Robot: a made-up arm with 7 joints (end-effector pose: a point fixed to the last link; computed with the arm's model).
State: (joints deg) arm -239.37 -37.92 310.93 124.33 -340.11 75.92 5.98
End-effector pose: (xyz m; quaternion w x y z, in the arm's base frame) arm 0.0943 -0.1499 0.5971 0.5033 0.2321 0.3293 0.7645
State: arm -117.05 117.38 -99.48 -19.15 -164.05 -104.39 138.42
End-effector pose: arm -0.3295 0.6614 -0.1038 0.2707 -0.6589 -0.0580 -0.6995
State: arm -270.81 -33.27 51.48 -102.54 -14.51 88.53 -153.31
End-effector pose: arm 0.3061 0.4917 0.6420 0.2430 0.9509 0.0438 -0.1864
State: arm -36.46 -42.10 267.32 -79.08 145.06 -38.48 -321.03
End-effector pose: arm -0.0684 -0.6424 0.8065 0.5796 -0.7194 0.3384 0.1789
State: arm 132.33 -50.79 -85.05 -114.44 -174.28 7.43 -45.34
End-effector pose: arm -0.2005 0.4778 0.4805 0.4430 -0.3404 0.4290 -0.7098
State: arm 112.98 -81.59 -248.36 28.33 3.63 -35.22 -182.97
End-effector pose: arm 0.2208 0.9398 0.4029 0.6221 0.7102 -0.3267 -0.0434
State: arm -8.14 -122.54 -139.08 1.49 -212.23 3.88 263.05
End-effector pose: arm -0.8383 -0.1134 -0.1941 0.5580 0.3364 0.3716 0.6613
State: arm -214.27 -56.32 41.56 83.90 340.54 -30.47 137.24
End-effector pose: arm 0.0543 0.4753 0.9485 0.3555 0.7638 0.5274 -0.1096
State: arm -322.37 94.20 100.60 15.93 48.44 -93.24 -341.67
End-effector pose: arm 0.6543 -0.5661 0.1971 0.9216 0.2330 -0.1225 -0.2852
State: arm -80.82 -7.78 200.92 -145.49 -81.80 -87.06 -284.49
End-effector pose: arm -0.0110 0.2243 0.5221 0.5133 0.6417 0.2135 0.5283
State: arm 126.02 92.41 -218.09 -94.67 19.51 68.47 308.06
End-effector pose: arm -0.0803 -0.6220 0.0015 0.0354 0.0203 0.6370 0.7698
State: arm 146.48 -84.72 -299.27 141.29 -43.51 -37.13 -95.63
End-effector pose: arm -0.0823 0.3648 0.4571 0.3660 0.7106 -0.0554 0.5984
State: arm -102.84 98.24 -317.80 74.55 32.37 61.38 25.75
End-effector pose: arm 0.2608 0.5392 -0.0205 0.7024 -0.0817 -0.6708 -0.2236
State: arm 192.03 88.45 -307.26 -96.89 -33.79 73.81 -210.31
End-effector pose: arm -0.5953 -0.2405 0.5669 0.2842 -0.6380 -0.0591 -0.7132
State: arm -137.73 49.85 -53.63 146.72 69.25 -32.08 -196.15
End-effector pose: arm -0.2815 -0.0801 0.2905 0.3347 -0.3222 -0.4615 -0.7558
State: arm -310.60 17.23 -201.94 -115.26 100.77 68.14 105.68
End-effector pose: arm 0.4343 -0.1193 0.5157 0.2001 0.4801 0.3648 -0.7723
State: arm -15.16 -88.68 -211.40 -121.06 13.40 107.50 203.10
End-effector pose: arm -0.4454 0.0974 0.6255 0.1026 0.7358 0.0794 0.6647
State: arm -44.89 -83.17 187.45 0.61 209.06 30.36 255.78
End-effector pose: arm -0.6613 -0.7081 0.5002 0.0168 -0.3906 -0.7721 -0.5010
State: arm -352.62 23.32 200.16 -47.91 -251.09 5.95 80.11
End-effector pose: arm 0.6443 -0.2021 0.9477 0.0077 0.7632 -0.2534 -0.5944
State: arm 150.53 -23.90 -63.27 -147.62 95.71 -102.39 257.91
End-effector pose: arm 0.1465 0.2478 0.4360 0.6601 -0.3020 -0.5853 0.3613
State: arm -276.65 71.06 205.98 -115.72 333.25 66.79 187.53
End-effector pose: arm -0.1784 -0.5184 0.1072 0.5873 -0.1041 0.6039 0.5287
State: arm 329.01 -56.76 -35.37 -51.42 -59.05 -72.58 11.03
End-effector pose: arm -0.4435 -0.6452 0.5262 0.2661 0.2357 -0.6359 -0.6850
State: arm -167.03 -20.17 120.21 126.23 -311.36 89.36 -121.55
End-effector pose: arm 0.3134 0.1140 0.4363 0.3767 -0.2071 0.3537 0.8307
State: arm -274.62 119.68 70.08 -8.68 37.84 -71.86 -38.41
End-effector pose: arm 0.2180 -0.7581 -0.1068 0.2258 0.5595 -0.1320 -0.7865
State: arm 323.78 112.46 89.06 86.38 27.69 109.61 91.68
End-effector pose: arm 0.5330 -0.0562 0.2428 0.0158 0.9006 0.2376 0.3637
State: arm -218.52 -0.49 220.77 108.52 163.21 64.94 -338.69
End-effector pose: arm 0.4425 -0.0545 0.7857 0.3888 -0.1807 -0.8999 -0.0799
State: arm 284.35 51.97 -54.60 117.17 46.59 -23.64 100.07
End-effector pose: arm -0.2688 0.4634 0.3169 0.6707 0.4547 0.3446 0.4740
